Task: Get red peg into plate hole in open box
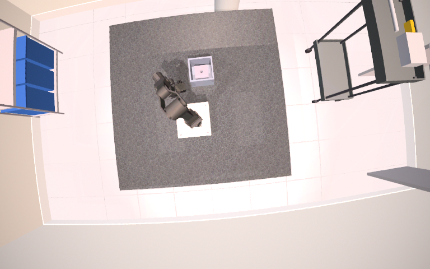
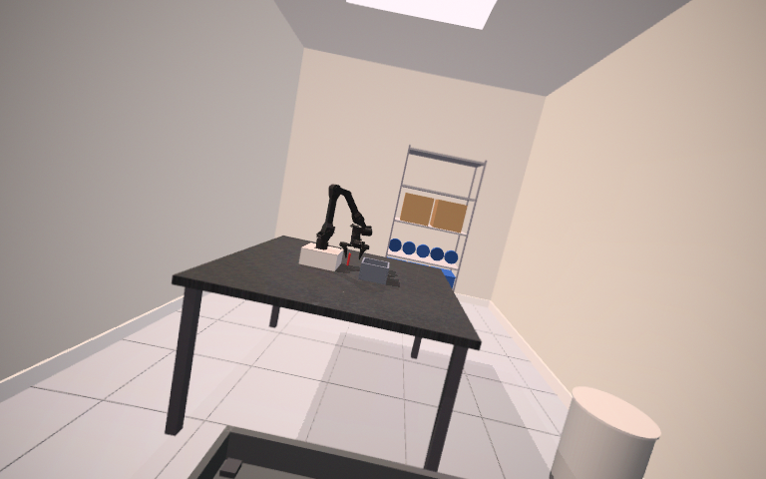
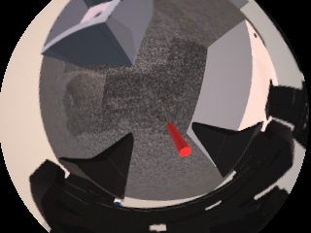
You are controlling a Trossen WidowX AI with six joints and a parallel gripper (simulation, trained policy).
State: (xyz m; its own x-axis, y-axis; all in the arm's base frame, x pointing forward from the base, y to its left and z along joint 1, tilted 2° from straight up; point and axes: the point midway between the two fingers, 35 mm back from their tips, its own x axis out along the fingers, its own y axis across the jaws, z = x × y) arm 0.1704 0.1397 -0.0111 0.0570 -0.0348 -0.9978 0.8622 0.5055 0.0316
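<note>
Now: gripper tip 30 mm past the red peg and 10 mm above it. From my gripper tip the other things lie so: grey box (180 mm ahead, 150 mm to the right, 20 mm below); then pale plate (180 mm ahead, 150 mm to the right, 10 mm below).
</note>
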